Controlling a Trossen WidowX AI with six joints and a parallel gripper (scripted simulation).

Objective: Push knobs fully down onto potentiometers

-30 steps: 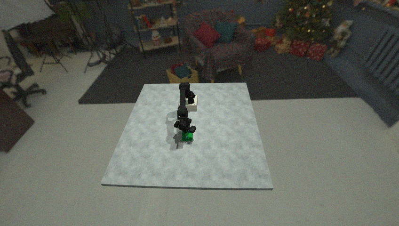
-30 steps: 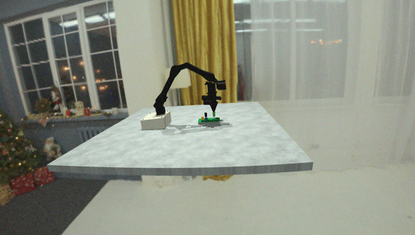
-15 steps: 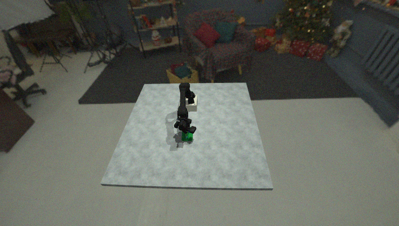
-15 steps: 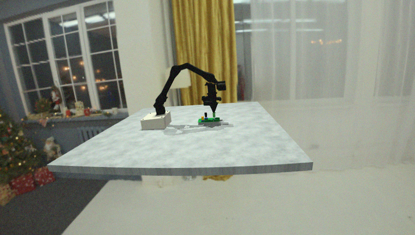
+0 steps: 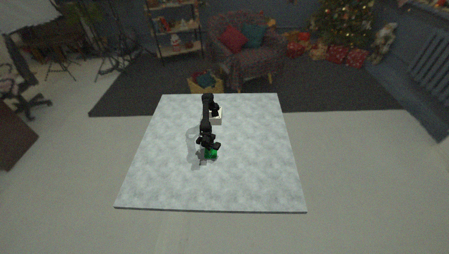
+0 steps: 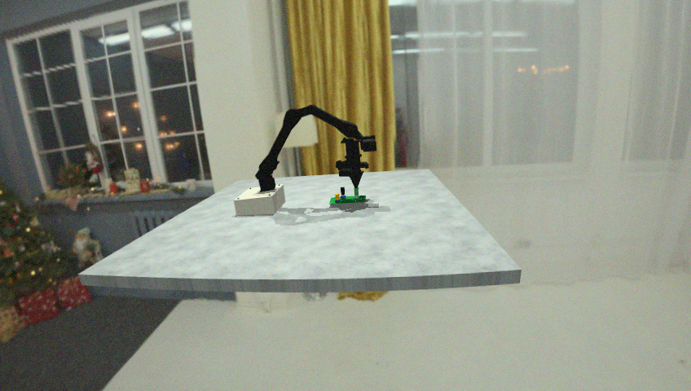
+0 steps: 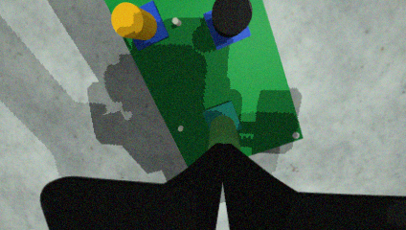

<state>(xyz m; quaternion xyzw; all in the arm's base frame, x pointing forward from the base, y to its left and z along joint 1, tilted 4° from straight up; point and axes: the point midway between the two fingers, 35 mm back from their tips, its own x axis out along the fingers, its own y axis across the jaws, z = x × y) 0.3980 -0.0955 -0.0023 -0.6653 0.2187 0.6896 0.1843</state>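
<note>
The green knob is 1 cm below my gripper tip.
</note>
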